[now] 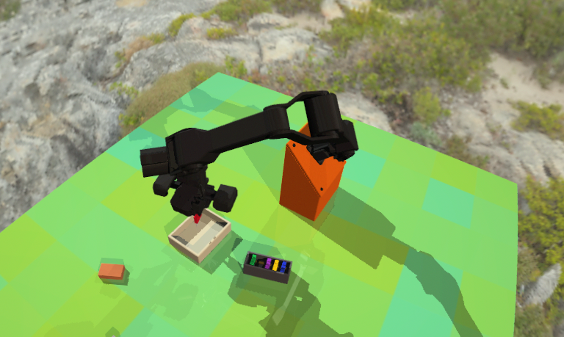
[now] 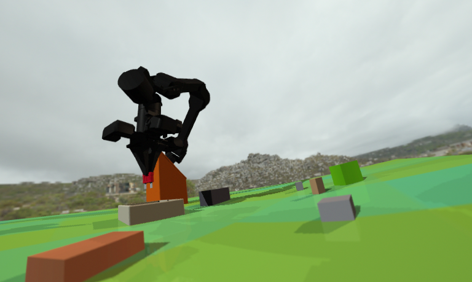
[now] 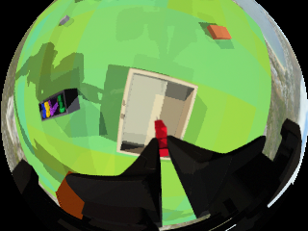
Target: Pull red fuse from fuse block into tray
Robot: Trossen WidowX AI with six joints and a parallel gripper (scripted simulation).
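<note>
Now: gripper tip 10 mm above the red fuse. Round my gripper tip: green cube 360 mm ahead, 220 mm to the left, 70 mm below; tray 90 mm below.
</note>
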